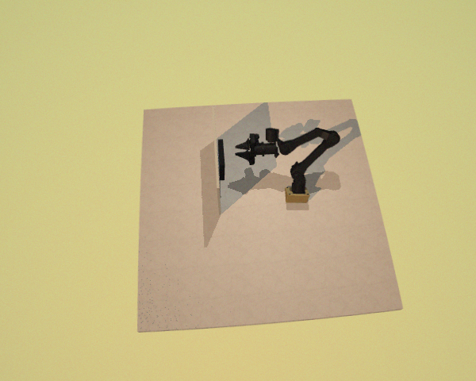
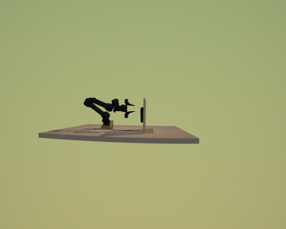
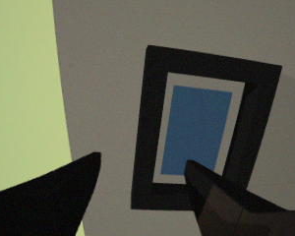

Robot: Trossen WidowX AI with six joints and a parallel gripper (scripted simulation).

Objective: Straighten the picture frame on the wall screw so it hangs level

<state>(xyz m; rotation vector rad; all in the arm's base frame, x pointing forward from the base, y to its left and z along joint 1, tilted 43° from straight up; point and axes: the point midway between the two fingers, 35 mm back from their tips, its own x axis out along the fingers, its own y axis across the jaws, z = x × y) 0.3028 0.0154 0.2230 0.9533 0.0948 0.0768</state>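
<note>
Now: gripper tip 80 mm short of the picture frame, 20 mm to the right of it and 60 mm above it. From my gripper tip the other things lie so: wall panel: 90 mm ahead, 30 mm to the left, 70 mm below.
</note>
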